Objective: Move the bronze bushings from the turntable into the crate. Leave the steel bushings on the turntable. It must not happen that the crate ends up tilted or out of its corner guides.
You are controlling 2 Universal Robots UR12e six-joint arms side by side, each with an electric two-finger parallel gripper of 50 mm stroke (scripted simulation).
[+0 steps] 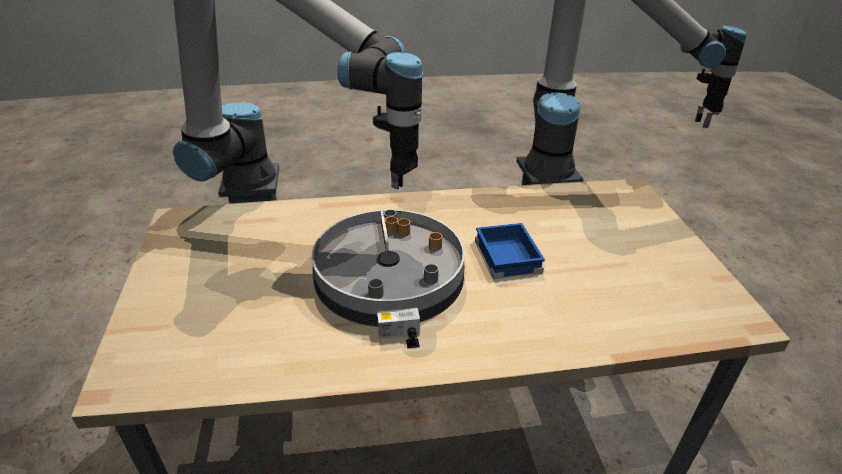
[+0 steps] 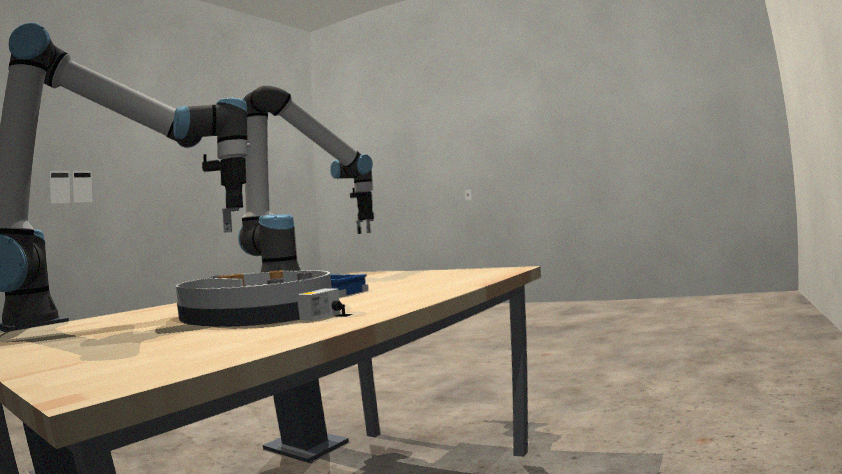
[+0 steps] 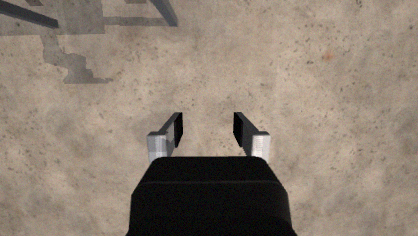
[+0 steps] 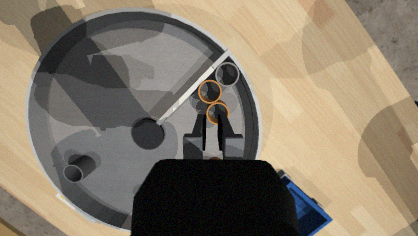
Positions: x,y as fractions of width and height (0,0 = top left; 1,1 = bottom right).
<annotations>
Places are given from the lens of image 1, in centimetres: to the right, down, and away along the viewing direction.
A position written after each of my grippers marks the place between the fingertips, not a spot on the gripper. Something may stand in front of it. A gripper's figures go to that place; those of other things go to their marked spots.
my left gripper (image 1: 0.83,0.26): 109, -44, 212
blue crate (image 1: 0.61,0.53): 28, 5, 168
</annotations>
